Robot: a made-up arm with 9 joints. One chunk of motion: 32 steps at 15 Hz.
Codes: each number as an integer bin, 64 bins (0 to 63) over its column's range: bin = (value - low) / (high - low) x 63, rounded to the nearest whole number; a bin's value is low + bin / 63 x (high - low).
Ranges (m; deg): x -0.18..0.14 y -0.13..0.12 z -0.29..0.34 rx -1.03..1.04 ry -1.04..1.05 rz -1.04..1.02
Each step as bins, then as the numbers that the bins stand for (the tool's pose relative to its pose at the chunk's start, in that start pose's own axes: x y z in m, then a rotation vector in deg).
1 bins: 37 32 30 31 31 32
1 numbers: 0.0079 -0.0030 0.0100 -0.01 -0.01 0.01
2 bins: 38 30 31 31 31 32
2 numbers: 0.0130 -0.0110 0.0200 -0.01 -0.01 0.01
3 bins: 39 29 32 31 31 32
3 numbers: 0.0181 -0.0149 0.0300 -0.01 -0.01 0.01
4 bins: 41 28 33 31 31 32
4 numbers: 0.0283 -0.0189 0.0400 -0.01 -0.01 0.01
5 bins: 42 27 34 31 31 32
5 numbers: 0.0333 -0.0229 0.0500 -0.01 -0.01 0.01
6 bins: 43 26 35 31 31 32
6 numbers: 0.0384 -0.0268 0.0600 -0.01 -0.01 0.01
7 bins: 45 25 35 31 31 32
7 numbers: 0.0486 -0.0308 0.0600 -0.01 -0.01 0.01
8 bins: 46 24 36 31 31 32
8 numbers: 0.0537 -0.0348 0.0700 -0.01 -0.01 0.01
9 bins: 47 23 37 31 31 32
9 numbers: 0.0587 -0.0387 0.0800 -0.01 -0.01 0.01
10 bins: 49 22 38 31 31 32
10 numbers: 0.0689 -0.0427 0.0900 -0.01 -0.01 0.01
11 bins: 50 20 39 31 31 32
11 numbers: 0.0740 -0.0506 0.1000 -0.01 -0.01 0.01
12 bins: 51 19 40 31 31 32
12 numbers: 0.0790 -0.0546 0.1100 -0.01 -0.01 0.01
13 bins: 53 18 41 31 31 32
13 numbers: 0.0892 -0.0586 0.1200 -0.01 -0.01 0.01
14 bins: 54 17 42 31 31 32
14 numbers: 0.0943 -0.0625 0.1300 -0.01 -0.01 0.01
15 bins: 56 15 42 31 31 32
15 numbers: 0.1044 -0.0705 0.1300 -0.01 -0.01 0.01
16 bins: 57 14 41 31 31 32
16 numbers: 0.1095 -0.0744 0.1200 -0.01 -0.01 0.01
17 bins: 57 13 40 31 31 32
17 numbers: 0.1095 -0.0784 0.1100 -0.01 -0.01 0.01
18 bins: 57 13 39 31 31 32
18 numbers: 0.1095 -0.0784 0.1000 -0.01 -0.01 0.01
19 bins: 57 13 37 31 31 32
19 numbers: 0.1095 -0.0784 0.0800 -0.01 -0.01 0.01
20 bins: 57 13 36 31 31 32
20 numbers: 0.1095 -0.0784 0.0700 -0.01 -0.01 0.01
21 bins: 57 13 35 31 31 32
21 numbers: 0.1095 -0.0784 0.0600 -0.01 -0.01 0.01
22 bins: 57 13 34 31 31 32
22 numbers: 0.1095 -0.0784 0.0500 -0.01 -0.01 0.01
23 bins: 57 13 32 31 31 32
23 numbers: 0.1095 -0.0784 0.0300 -0.01 -0.01 0.01
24 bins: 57 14 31 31 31 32
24 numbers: 0.1095 -0.0744 0.0200 -0.01 -0.01 0.01
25 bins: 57 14 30 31 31 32
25 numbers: 0.1095 -0.0744 0.0100 -0.01 -0.01 0.01
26 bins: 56 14 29 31 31 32
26 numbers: 0.1044 -0.0744 0.0000 -0.01 -0.01 0.01
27 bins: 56 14 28 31 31 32
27 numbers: 0.1044 -0.0744 -0.0100 -0.01 -0.01 0.01
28 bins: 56 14 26 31 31 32
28 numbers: 0.1044 -0.0744 -0.0300 -0.01 -0.01 0.01
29 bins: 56 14 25 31 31 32
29 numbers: 0.1044 -0.0744 -0.0400 -0.01 -0.01 0.01
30 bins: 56 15 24 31 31 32
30 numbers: 0.1044 -0.0705 -0.0500 -0.01 -0.01 0.01
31 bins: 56 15 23 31 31 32
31 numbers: 0.1044 -0.0705 -0.0600 -0.01 -0.01 0.01
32 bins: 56 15 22 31 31 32
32 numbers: 0.1044 -0.0705 -0.0700 -0.01 -0.01 0.01
